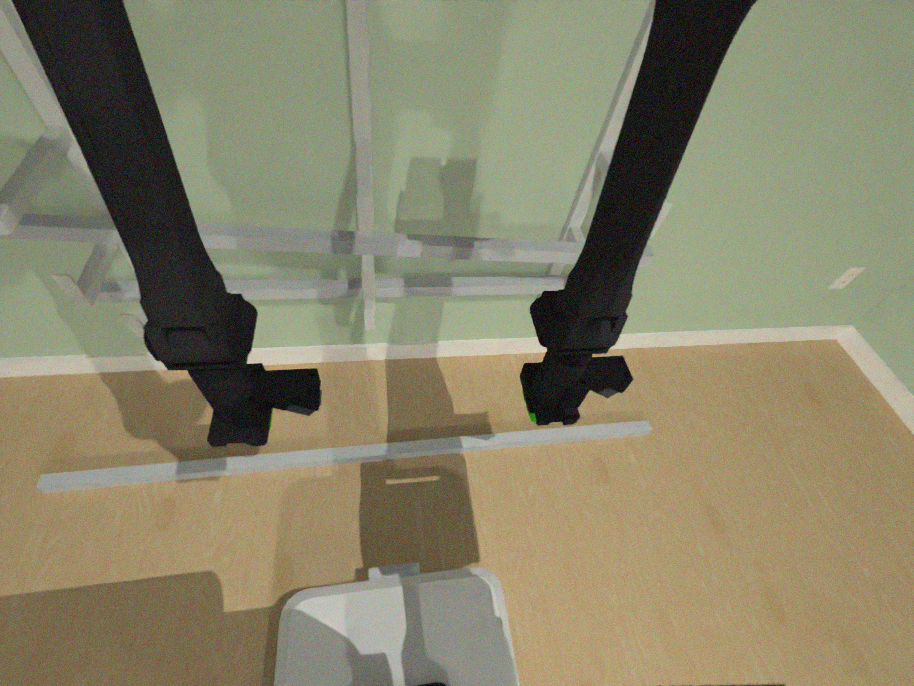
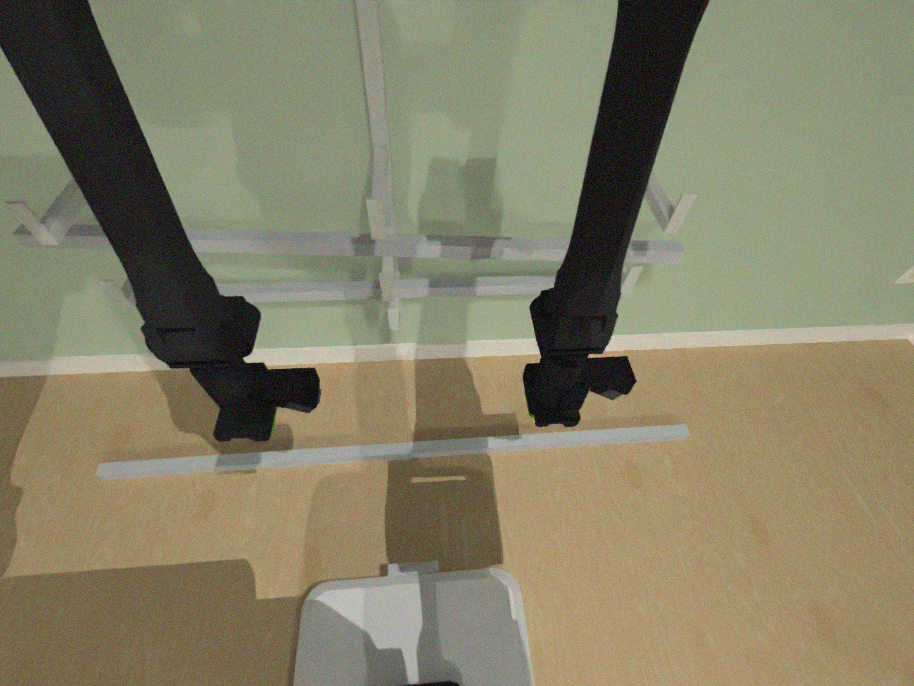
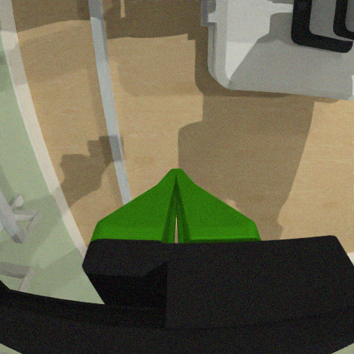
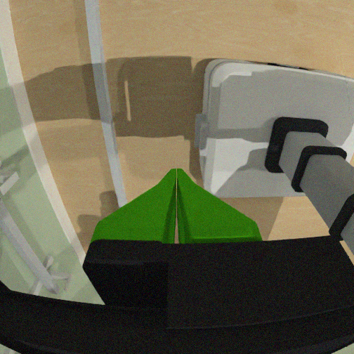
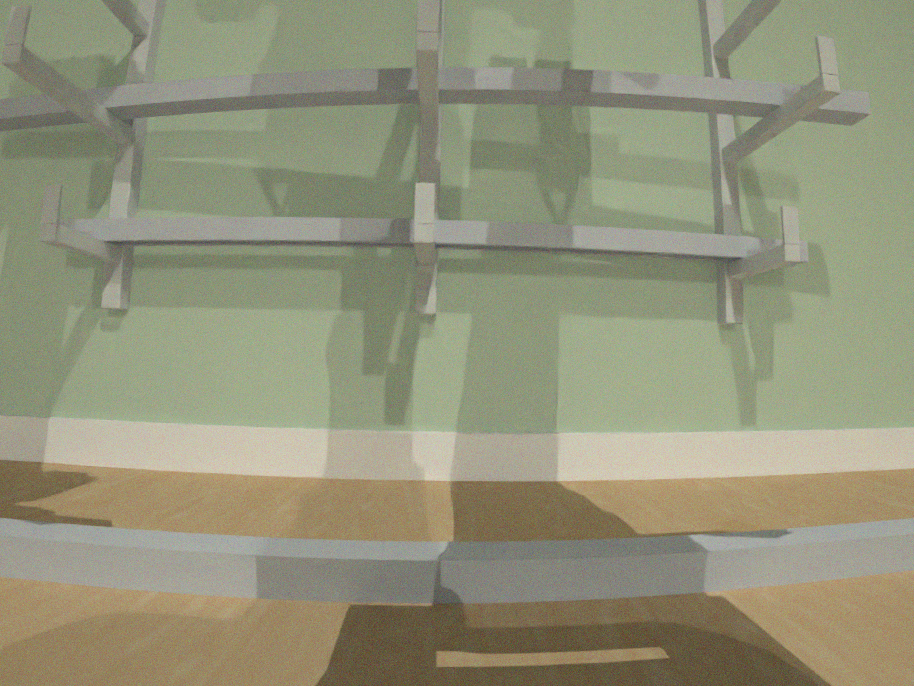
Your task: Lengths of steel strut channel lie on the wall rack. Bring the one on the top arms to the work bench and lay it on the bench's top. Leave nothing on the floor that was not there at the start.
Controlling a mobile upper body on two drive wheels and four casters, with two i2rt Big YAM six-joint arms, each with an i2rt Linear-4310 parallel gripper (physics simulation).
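Frame: origin at the left arm's base, x ahead, y left, z up, level; centimetres.
Seen in the pictures: left gripper, fingertip midpoint: [image 1: 258,437] [image 2: 268,433]; right gripper, fingertip midpoint: [image 1: 535,420] [image 2: 540,421].
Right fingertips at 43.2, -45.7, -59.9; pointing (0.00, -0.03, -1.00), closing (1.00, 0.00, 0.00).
Offsets run from my right fingertips to a thing's top centre, as dx, dy, dz. "pt": to the spot under its first point.
A long pale steel strut [image 1: 332,456] [image 2: 332,454] [image 3: 106,85] [image 4: 101,75] [image 5: 332,575] lies on the floor, roughly parallel to the wall, between the wall and my base. My left gripper [image 1: 242,431] [image 2: 247,428] [image 3: 176,177] is shut and empty; its green fingertips meet above the floor. My right gripper [image 1: 550,413] [image 2: 553,417] [image 4: 176,177] is likewise shut and empty. The wall rack [image 1: 359,95] [image 2: 375,95] [image 5: 426,132] holds an upper strut @(pt +58.0, +44.2, -10.4) [image 1: 295,239] [image 2: 295,242] [image 5: 295,88] and a lower strut @(pt +64.2, +50.4, -34.3) [image 1: 287,289] [image 5: 280,228]. The work bench does not show.
My pale grey base [image 1: 346,627] [image 2: 339,612] [image 3: 260,75] [image 4: 240,90] stands on the wooden floor near the floor strut. A white skirting board [image 1: 457,348] [image 5: 221,443] runs below the green wall. Rack arms [image 5: 782,118] stick out from the wall.
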